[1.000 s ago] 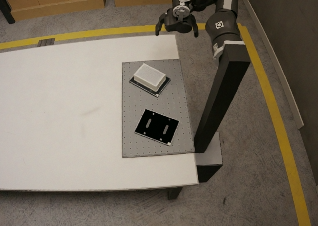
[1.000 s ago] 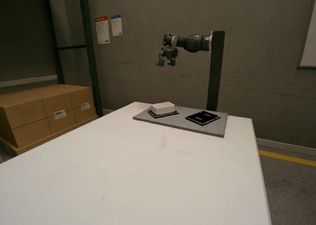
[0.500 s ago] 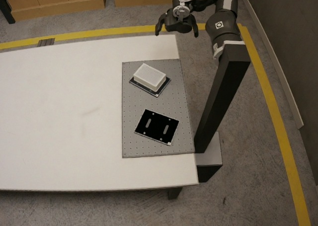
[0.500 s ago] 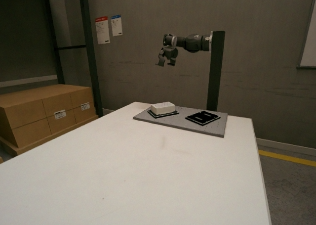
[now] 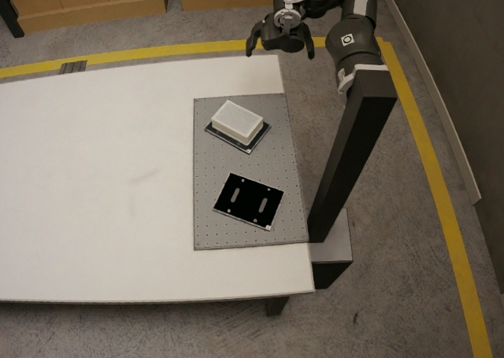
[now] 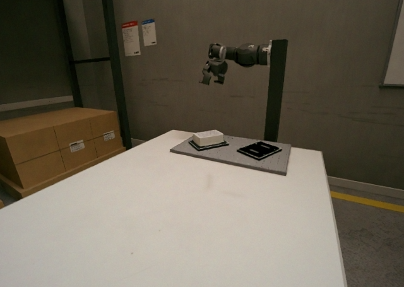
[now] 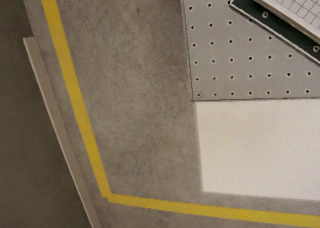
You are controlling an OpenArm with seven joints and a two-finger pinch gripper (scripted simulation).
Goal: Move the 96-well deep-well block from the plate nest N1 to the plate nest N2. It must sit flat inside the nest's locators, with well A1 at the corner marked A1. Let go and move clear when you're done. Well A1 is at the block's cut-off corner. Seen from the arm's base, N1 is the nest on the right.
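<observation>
Right now the white deep-well block is 11 cm ahead of my hand, 5 cm to the left of it and 24 cm below it. Round my hand: nest (8 cm ahead, 29 cm to the left, 26 cm below).
</observation>
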